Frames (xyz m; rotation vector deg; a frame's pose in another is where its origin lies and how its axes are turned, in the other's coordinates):
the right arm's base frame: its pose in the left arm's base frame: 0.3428 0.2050 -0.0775 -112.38 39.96 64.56
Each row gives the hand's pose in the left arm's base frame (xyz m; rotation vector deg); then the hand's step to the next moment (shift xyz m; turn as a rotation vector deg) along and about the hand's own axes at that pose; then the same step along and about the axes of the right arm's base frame.
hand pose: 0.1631 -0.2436 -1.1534 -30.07 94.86 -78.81
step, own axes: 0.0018 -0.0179 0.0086 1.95 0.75 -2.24
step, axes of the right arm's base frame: -0.0122 -0.0009 -0.0158 0.03 2.55 1.69
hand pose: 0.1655 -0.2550 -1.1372 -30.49 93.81 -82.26
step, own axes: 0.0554 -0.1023 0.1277 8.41 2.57 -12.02
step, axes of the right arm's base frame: -0.0378 0.0120 -0.1681 -1.41 11.73 9.07
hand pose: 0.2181 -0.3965 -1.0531 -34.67 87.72 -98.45
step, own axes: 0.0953 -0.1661 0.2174 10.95 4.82 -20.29
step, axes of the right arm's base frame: -0.1152 0.0009 -0.2658 -1.59 16.81 16.42
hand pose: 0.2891 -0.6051 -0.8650 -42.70 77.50 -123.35
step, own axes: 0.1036 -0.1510 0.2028 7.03 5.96 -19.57
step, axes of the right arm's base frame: -0.1716 -0.0313 -0.2103 1.23 13.77 16.64
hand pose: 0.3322 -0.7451 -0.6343 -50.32 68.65 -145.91
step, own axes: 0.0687 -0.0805 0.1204 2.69 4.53 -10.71
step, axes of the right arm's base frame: -0.1181 -0.0375 -0.1017 2.37 7.60 8.89
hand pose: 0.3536 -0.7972 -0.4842 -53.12 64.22 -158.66
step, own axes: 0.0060 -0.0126 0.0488 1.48 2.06 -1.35
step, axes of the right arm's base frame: -0.0215 -0.0179 -0.0423 0.16 2.78 0.70
